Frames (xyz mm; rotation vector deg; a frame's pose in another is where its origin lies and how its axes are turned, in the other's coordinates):
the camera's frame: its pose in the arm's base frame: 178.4 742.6 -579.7 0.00 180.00 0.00
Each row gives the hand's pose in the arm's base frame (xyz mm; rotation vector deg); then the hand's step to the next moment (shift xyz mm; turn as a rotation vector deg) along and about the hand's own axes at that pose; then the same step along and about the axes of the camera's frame.
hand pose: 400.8 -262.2 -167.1 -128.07 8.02 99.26
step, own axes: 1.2 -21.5 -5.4 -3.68 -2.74 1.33
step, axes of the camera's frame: -11.0 18.9 -4.0 1.49 2.59 -3.73
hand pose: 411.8 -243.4 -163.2 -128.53 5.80 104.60
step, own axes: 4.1 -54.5 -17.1 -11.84 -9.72 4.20
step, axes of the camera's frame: -28.5 49.1 -7.2 4.52 9.18 -12.15
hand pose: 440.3 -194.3 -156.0 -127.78 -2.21 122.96
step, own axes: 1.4 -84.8 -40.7 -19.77 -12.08 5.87
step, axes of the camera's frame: -41.9 84.1 -4.4 6.46 11.17 -20.12
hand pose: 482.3 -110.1 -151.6 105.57 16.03 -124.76
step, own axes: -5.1 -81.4 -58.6 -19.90 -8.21 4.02
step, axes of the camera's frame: -28.5 96.0 7.3 3.44 8.12 -20.04
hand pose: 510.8 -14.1 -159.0 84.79 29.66 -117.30
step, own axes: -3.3 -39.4 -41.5 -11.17 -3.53 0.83
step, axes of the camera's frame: -6.2 56.0 10.5 0.20 4.58 -10.81
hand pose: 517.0 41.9 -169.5 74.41 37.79 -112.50
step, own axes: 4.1 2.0 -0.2 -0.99 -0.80 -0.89
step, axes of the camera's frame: -0.6 -2.2 4.0 -0.17 1.41 -0.62
